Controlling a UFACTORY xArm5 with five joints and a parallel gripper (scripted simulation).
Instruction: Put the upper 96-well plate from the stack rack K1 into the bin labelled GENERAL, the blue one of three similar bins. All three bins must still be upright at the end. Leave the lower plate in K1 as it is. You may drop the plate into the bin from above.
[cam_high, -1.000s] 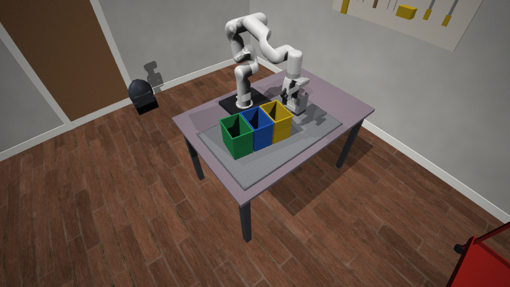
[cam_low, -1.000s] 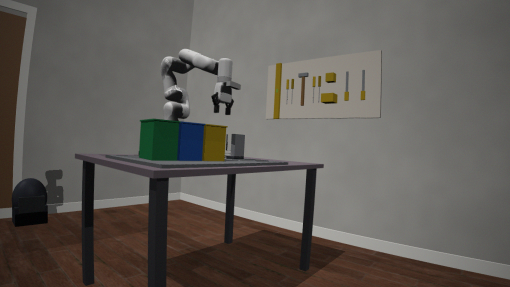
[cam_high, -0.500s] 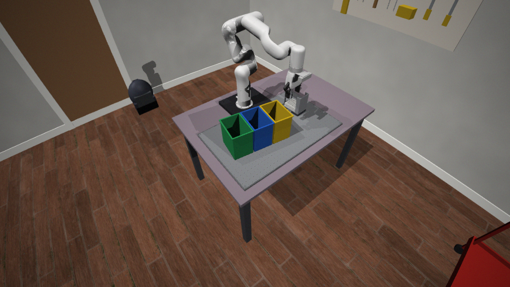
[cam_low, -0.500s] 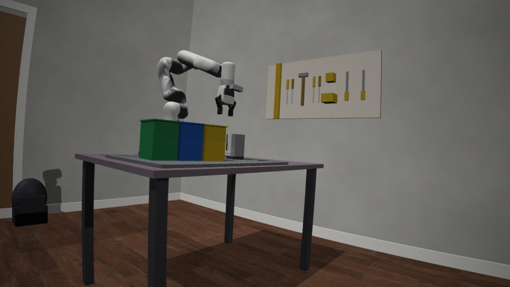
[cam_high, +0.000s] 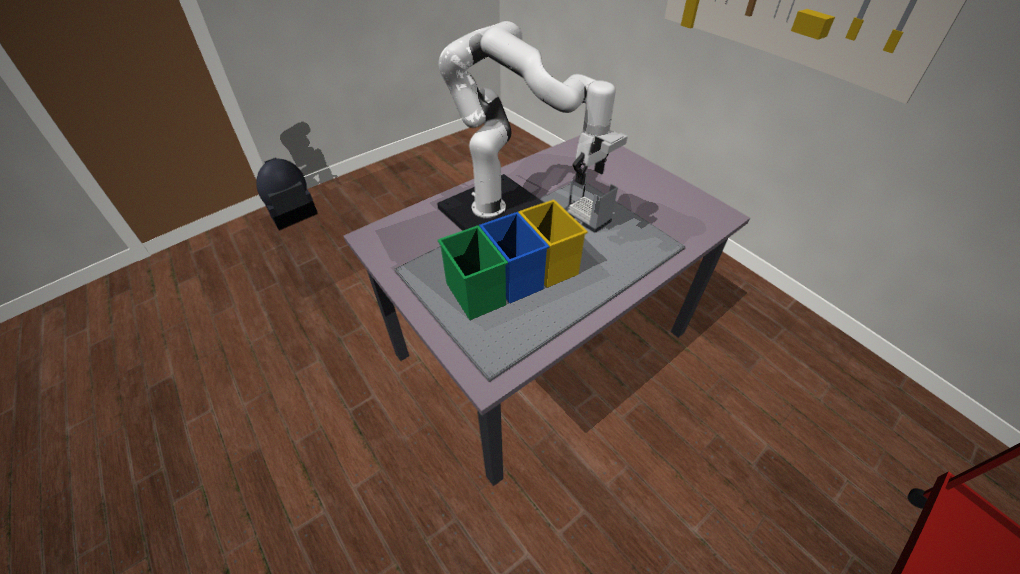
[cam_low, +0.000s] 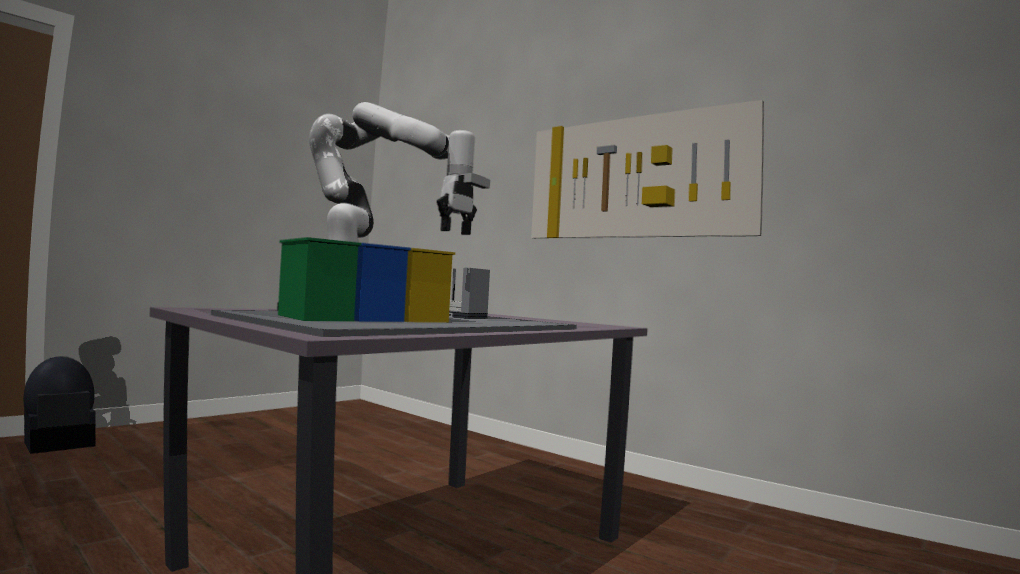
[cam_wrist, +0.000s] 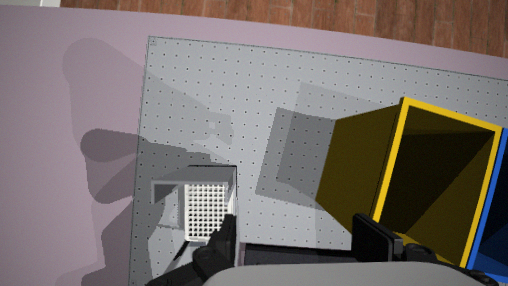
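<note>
The 96-well plate is 6 cm behind my hand, 10 cm to the left of it and 22 cm below it. Also, from my hand: green bin 2 cm behind, 44 cm to the right, 17 cm below; then blue bin 1 cm ahead, 31 cm to the right, 17 cm below; then yellow bin 3 cm ahead, 18 cm to the right, 17 cm below.
</note>
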